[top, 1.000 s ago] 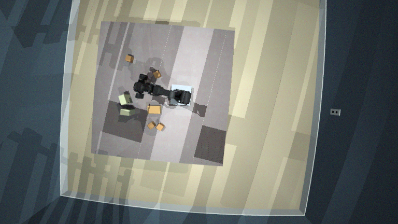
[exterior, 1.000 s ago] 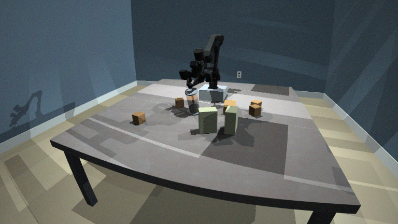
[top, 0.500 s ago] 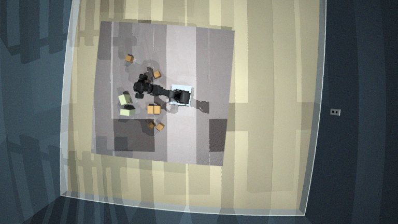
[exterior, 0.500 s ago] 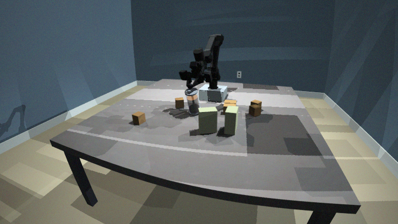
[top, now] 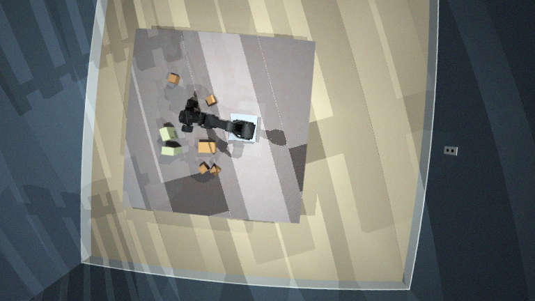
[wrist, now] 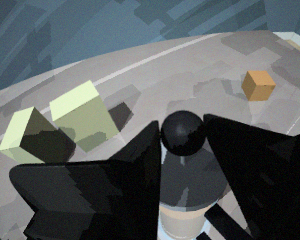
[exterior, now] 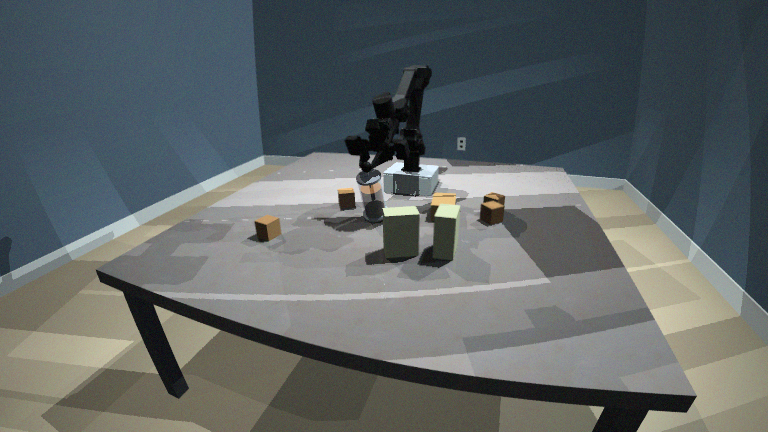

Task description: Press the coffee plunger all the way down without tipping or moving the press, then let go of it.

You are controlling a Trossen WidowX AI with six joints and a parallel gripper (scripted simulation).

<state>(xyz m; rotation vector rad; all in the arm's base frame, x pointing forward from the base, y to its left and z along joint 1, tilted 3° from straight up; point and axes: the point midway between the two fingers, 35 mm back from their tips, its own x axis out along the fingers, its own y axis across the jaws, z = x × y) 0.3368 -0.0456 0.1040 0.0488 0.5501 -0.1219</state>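
My gripper tip is now 5 cm past the coffee press and 8 cm above it.
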